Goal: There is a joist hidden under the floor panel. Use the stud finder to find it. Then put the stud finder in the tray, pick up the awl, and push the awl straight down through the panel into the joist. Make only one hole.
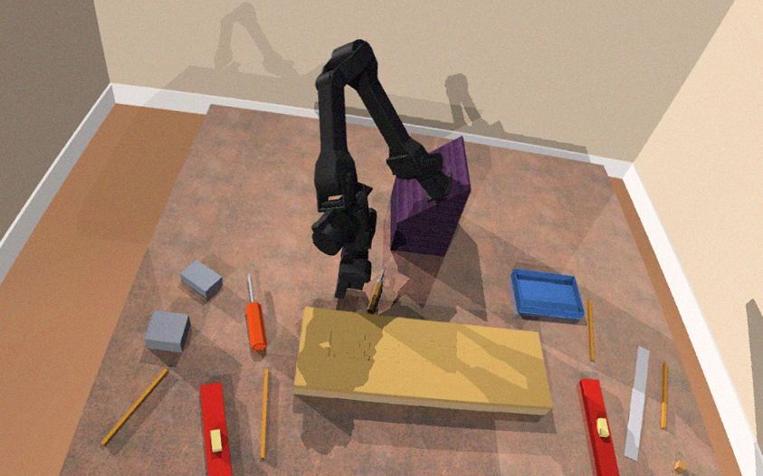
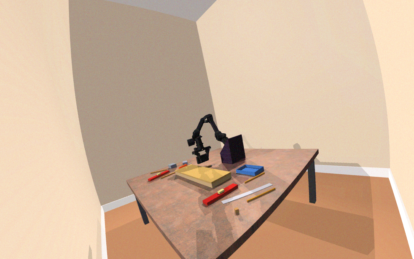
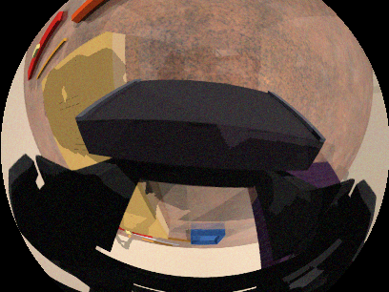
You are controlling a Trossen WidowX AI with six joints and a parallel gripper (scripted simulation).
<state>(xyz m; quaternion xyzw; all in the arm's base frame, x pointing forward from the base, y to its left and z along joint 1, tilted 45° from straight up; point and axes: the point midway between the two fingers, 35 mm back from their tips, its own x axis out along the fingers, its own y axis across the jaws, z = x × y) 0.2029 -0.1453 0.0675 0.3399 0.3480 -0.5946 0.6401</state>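
My gripper tip is 10 mm past the stud finder and 10 mm to the left of it. Also, from my gripper tip: white strip: 170 mm ahead, 660 mm to the left, 80 mm below; then blue tray: 80 mm behind, 460 mm to the left, 60 mm below; then awl: 20 mm behind, 50 mm to the left, 70 mm below.
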